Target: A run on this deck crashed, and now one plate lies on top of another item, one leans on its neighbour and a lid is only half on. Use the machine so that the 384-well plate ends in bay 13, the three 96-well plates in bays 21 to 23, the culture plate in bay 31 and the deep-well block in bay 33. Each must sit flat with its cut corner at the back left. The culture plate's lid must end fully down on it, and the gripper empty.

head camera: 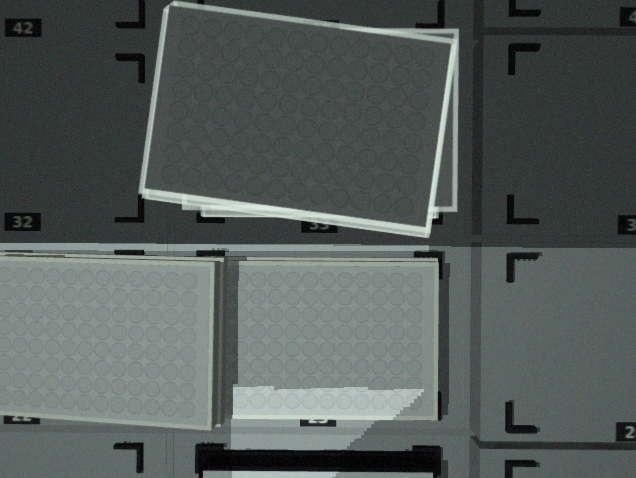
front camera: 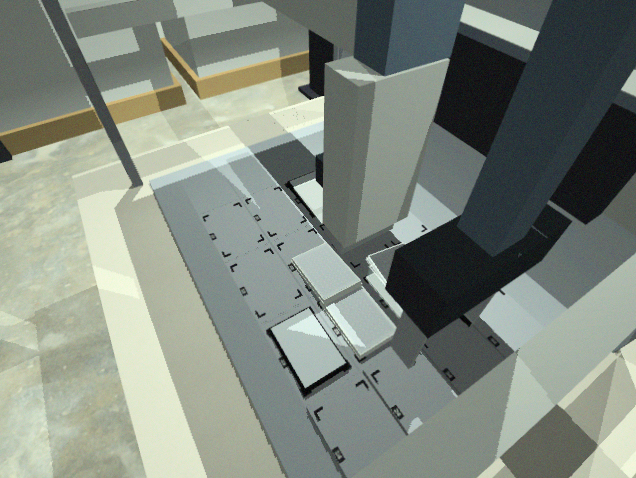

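Pixels of known places: robot's base, link origin: (front camera: 204, 218).
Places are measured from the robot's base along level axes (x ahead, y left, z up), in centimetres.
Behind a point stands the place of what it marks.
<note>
In the front view my gripper (front camera: 437, 334) @(x 52.2, y 15.8, z 16.0 cm) is open beside the bay 33 stack; one jaw is visible and the other is hidden. A 96-well plate (front camera: 383, 259) @(x 33.9, y 24.2, z 5.6 cm) (head camera: 298, 118) @(x 38.3, y 25.3, z 5.6 cm) lies skewed on the deep-well block (front camera: 385, 292) @(x 38.4, y 21.6, z 2.5 cm) (head camera: 446, 154) @(x 44.9, y 24.1, z 4.2 cm) in bay 33. Another 96-well plate (front camera: 359, 321) @(x 40.3, y 14.4, z 1.4 cm) (head camera: 334, 323) @(x 40.0, y 15.9, z 1.4 cm) sits in bay 23. A third 96-well plate (front camera: 326, 272) @(x 28.8, y 14.8, z 2.2 cm) (head camera: 102, 339) @(x 28.4, y 15.2, z 2.2 cm) leans on it from bay 22. The dark-rimmed 384-well plate (front camera: 308, 349) @(x 40.0, y 4.1, z 1.4 cm) (head camera: 318, 460) @(x 39.2, y 8.4, z 0.8 cm) is in bay 13. The culture plate (front camera: 310, 195) @(x 8.2, y 23.6, z 1.9 cm) is partly hidden behind the pipetting stage, so its lid is unclear.
The grey pipetting stage (front camera: 380, 154) stands behind the plates in the front view. The gripper's dark body (front camera: 457, 272) @(x 53.6, y 10.6, z 35.5 cm) covers part of the stack. Black corner marks surround the bays. A pale front wall (front camera: 462, 426) @(x 61.7, y 0.7, z 40.0 cm) borders the deck at the lower right.
</note>
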